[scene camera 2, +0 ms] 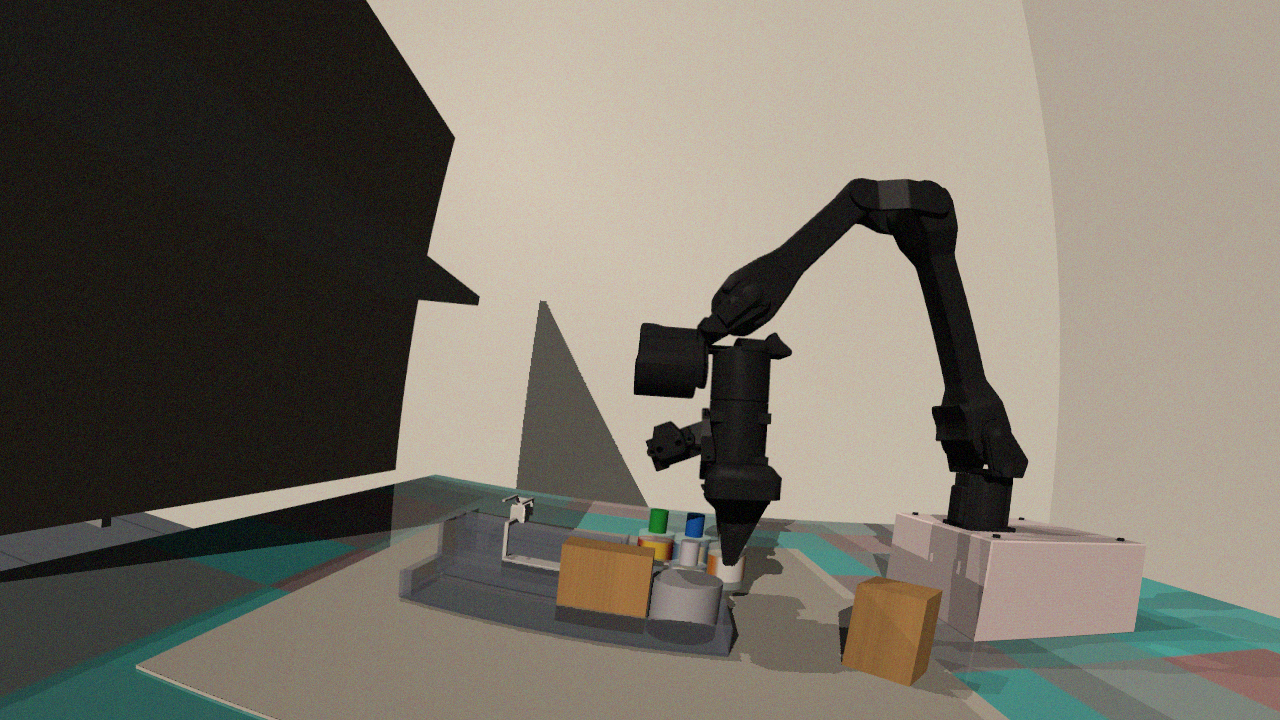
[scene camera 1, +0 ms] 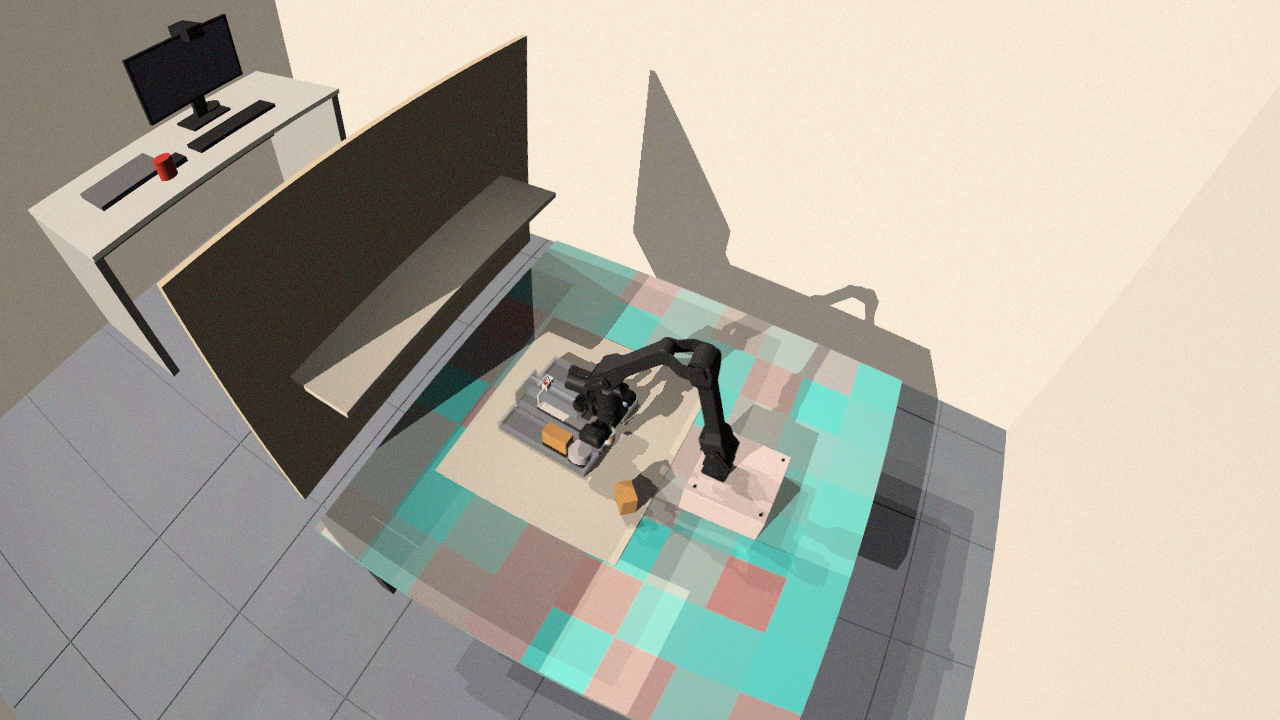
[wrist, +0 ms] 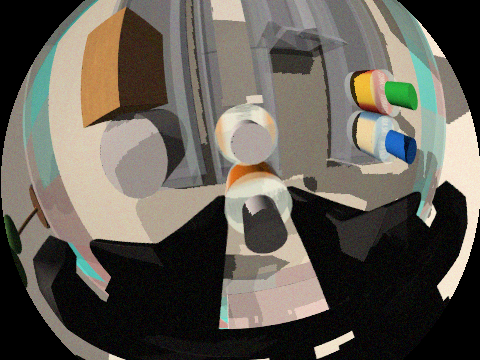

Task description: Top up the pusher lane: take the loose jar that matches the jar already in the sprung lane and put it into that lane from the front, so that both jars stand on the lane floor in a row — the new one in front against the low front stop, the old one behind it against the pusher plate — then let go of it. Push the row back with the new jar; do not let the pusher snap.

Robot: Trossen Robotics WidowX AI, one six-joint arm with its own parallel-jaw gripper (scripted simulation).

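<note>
Visible: a jar (scene camera 2: 689, 552); likewise a jar (scene camera 2: 732, 576). The gripper (scene camera 2: 726, 559) appears also in the wrist view (wrist: 256, 198) and in scene camera 1 (scene camera 1: 608, 434).
</note>
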